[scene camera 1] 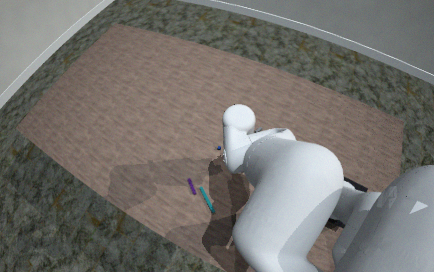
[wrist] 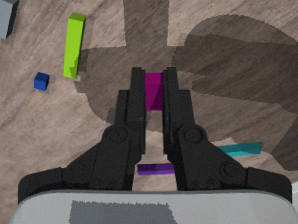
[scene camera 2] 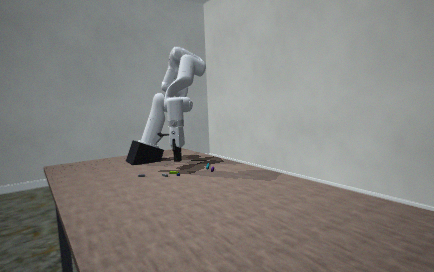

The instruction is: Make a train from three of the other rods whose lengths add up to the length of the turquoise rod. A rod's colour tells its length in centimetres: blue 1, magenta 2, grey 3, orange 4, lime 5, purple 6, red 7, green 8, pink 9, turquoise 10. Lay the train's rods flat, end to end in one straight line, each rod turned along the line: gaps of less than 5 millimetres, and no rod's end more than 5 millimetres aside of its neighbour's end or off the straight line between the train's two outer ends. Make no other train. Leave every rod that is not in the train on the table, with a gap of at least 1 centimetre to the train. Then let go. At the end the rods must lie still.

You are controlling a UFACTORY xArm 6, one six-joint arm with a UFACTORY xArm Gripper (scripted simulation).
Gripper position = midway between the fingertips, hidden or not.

Note:
I see my gripper (wrist: 154,86) and a lime rod (wrist: 76,23).

